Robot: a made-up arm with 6 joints. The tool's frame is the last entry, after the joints.
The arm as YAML. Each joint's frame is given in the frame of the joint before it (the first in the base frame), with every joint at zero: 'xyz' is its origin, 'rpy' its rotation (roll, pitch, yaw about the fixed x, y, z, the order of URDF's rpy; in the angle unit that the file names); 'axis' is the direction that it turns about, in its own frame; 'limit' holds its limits. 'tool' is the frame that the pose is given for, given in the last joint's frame.
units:
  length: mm
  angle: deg
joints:
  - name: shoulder
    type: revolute
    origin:
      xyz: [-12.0, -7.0, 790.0]
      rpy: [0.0, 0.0, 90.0]
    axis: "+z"
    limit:
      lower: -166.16
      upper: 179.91
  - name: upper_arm
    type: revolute
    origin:
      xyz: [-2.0, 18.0, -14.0]
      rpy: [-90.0, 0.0, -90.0]
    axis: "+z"
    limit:
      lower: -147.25
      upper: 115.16
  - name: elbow
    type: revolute
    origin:
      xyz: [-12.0, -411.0, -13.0]
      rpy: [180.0, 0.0, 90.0]
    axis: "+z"
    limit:
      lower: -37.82
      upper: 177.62
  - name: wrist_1
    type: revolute
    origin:
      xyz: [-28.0, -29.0, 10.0]
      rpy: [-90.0, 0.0, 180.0]
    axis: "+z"
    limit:
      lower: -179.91
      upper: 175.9
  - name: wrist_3
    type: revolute
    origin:
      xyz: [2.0, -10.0, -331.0]
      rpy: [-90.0, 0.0, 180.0]
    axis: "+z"
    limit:
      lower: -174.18
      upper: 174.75
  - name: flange
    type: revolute
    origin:
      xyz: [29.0, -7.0, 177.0]
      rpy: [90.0, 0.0, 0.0]
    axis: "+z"
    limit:
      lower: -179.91
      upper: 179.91
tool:
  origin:
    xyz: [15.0, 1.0, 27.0]
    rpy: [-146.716, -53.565, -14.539]
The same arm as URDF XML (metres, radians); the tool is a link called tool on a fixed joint. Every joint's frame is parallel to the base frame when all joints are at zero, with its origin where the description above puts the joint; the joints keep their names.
<robot name="arm">
<joint name="tool_fixed" type="fixed"><parent link="link6"/><child link="tool"/><origin xyz="-0.027 -0.001 -0.015" rpy="-2.8725 0.6125 2.9584"/></joint>
<joint name="flange" type="revolute"><parent link="link5"/><child link="link6"/><origin xyz="-0.007 -0.177 -0.029"/><axis xyz="-1 0 0"/><limit lower="-3.14" upper="3.14"/></joint>
<joint name="wrist_3" type="revolute"><parent link="link4"/><child link="link5"/><origin xyz="0.331 -0.01 0.002"/><axis xyz="0 -1 0"/><limit lower="-3.04" upper="3.05"/></joint>
<joint name="wrist_1" type="revolute"><parent link="link3"/><child link="link4"/><origin xyz="-0.029 -0.01 0.028"/><axis xyz="-1 0 0"/><limit lower="-3.14" upper="3.07"/></joint>
<joint name="elbow" type="revolute"><parent link="link2"/><child link="link3"/><origin xyz="-0.012 -0.013 0.411"/><axis xyz="0 -1 0"/><limit lower="-0.6601" upper="3.1001"/></joint>
<joint name="upper_arm" type="revolute"><parent link="link1"/><child link="link2"/><origin xyz="-0.018 -0.002 -0.014"/><axis xyz="0 1 0"/><limit lower="-2.57" upper="2.0099"/></joint>
<joint name="shoulder" type="revolute"><parent link="base"/><child link="link1"/><origin xyz="-0.012 -0.007 0.79"/><axis xyz="0 0 1"/><limit lower="-2.9" upper="3.14"/></joint>
<link name="base"/>
<link name="link1"/>
<link name="link2"/>
<link name="link3"/>
<link name="link4"/>
<link name="link5"/>
<link name="link6"/>
<link name="tool"/>
</robot>

